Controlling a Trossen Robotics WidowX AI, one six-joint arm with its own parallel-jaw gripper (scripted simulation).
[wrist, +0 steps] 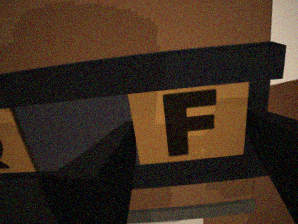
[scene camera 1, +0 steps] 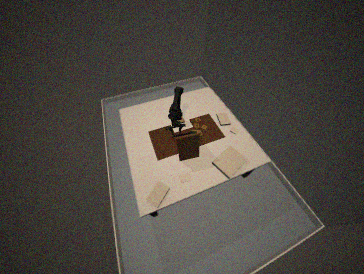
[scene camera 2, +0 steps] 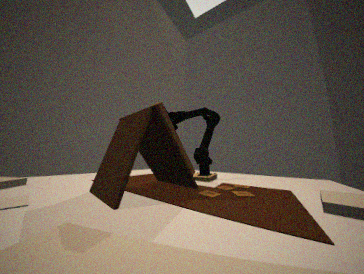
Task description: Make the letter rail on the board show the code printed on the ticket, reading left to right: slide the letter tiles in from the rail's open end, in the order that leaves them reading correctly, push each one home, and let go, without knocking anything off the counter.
Scene:
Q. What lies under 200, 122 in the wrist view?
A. A tan letter tile.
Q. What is my gripper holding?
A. A tan letter tile.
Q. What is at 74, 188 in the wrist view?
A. My gripper.

